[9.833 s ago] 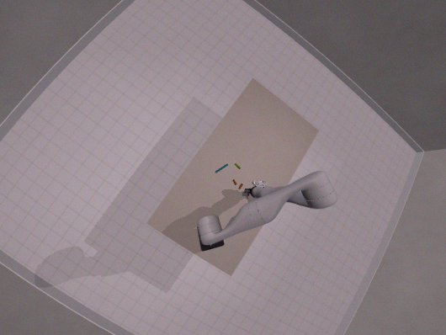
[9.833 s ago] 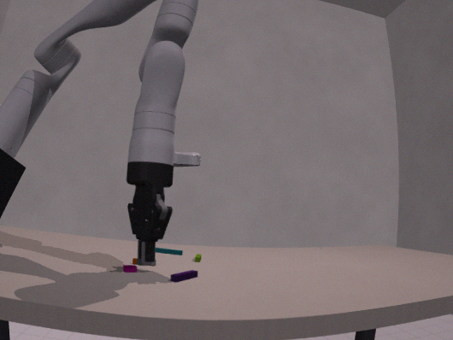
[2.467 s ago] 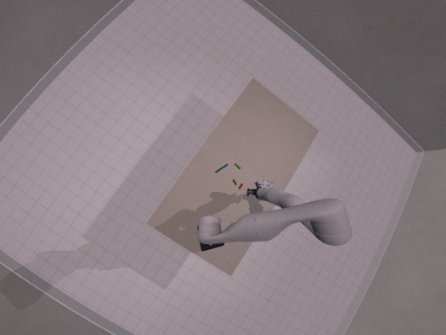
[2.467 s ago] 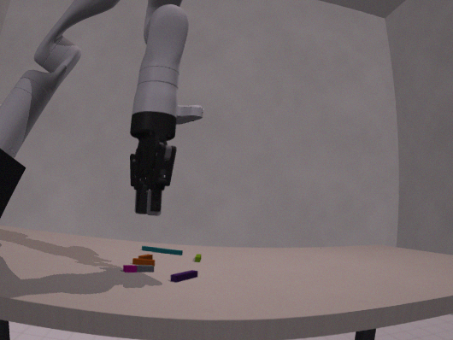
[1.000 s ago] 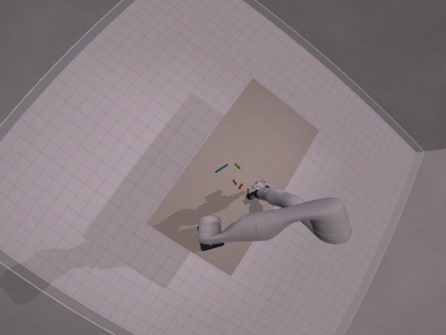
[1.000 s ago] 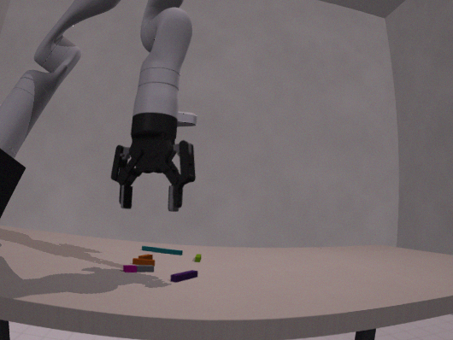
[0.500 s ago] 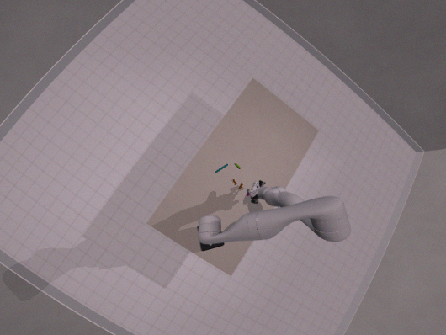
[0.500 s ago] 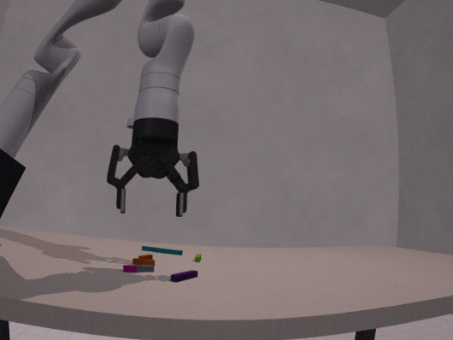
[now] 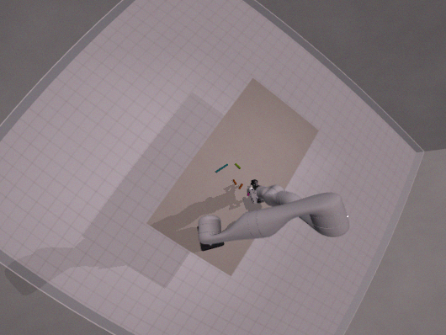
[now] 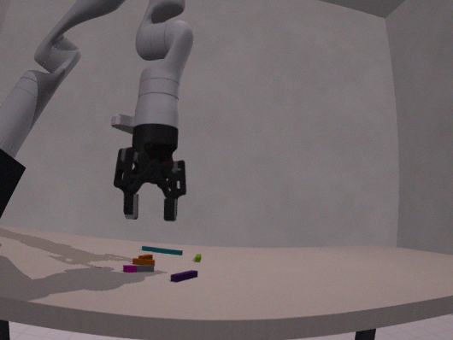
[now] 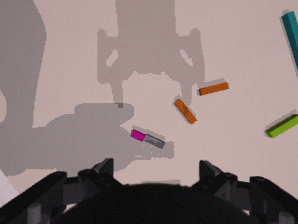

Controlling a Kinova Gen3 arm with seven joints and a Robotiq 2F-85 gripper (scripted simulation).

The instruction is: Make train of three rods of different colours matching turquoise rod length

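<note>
Now: the grey rod 1 cm behind my hand and 9 cm below it. Round my hand: lime rod (9 cm ahead, 17 cm to the left, 9 cm below); purple rod (5 cm ahead, 4 cm to the right, 9 cm below); magenta rod (3 cm behind, 1 cm to the right, 9 cm below).
</note>
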